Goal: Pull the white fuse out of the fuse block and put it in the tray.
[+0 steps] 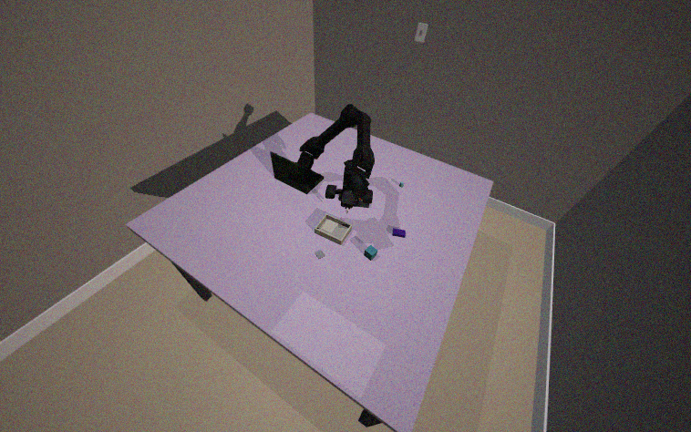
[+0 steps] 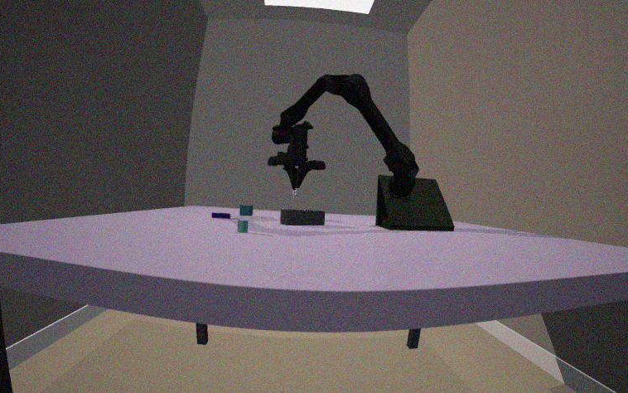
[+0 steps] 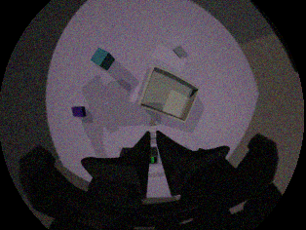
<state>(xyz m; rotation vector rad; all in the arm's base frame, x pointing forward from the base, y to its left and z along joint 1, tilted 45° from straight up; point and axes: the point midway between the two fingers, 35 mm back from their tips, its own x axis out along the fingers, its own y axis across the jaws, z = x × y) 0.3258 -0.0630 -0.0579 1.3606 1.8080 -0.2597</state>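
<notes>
My gripper tip is 2 cm past the beige tray, 7 cm to the left of it and 10 cm above it. Round my gripper tip: white fuse: 1 cm below; purple block: 22 cm ahead, 10 cm to the left, 9 cm below; teal cube: 18 cm ahead, 8 cm to the right, 8 cm below.
</notes>
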